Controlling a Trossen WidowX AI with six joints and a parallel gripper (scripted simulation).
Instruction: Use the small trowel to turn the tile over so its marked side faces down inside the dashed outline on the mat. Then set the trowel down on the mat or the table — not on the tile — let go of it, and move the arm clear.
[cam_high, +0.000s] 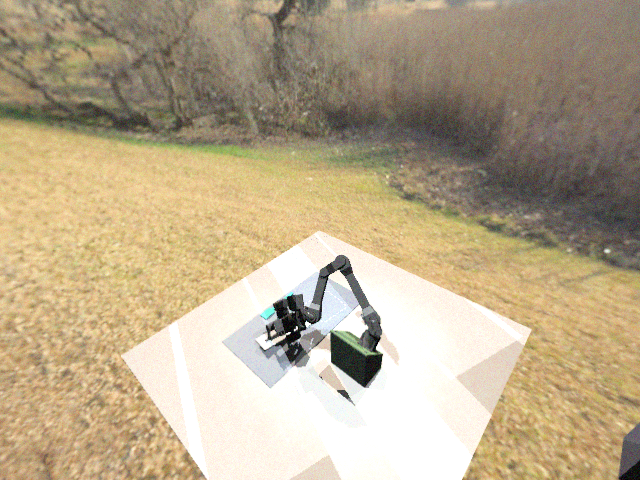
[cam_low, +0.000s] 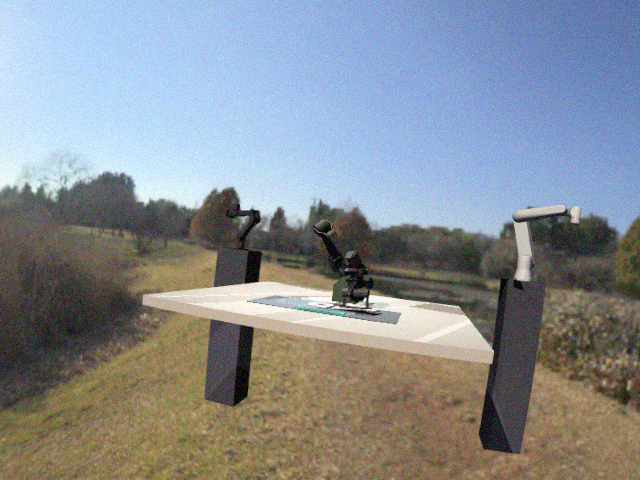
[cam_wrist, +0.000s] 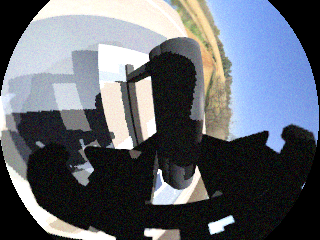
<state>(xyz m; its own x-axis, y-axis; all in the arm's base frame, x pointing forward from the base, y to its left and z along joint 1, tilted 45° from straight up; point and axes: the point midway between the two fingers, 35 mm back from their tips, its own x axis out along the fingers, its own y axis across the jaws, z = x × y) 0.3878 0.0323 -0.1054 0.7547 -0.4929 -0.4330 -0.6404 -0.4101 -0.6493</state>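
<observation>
Now: the grey mat 1 cm behind my gripper tip, 10 cm to the right of it and 8 cm below it. Also, from my gripper tip: tile (5 cm behind, 14 cm to the right, 6 cm below); teal trowel (12 cm ahead, 8 cm to the right, 6 cm below).
</observation>
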